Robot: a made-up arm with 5 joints.
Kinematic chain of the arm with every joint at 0, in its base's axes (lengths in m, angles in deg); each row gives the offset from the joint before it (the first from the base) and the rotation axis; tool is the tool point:
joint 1: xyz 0 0 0.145 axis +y
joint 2: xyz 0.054 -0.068 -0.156 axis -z
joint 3: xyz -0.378 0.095 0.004 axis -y
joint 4: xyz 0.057 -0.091 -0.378 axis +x
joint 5: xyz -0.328 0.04 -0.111 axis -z
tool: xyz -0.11 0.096 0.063
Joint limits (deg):
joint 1: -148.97..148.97
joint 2: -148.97..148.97
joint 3: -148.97..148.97
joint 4: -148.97..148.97
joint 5: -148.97..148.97
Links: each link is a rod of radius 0.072 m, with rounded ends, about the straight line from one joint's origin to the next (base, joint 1, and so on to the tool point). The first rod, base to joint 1, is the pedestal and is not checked.
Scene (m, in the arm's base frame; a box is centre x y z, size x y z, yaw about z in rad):
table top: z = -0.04
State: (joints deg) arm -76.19 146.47 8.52 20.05 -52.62
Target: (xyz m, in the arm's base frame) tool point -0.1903 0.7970 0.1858
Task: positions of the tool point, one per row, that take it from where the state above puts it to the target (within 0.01 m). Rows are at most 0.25 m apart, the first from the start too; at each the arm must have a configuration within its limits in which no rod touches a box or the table.
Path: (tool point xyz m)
1: 0.6353 0.4801 0.7282
2: 0.4619 0.6407 0.7318
3: 0.2734 0.7663 0.6623
4: 0.0911 0.8396 0.5322
5: -0.0672 0.8501 0.3643
6: -0.1903 0.7970 0.1858

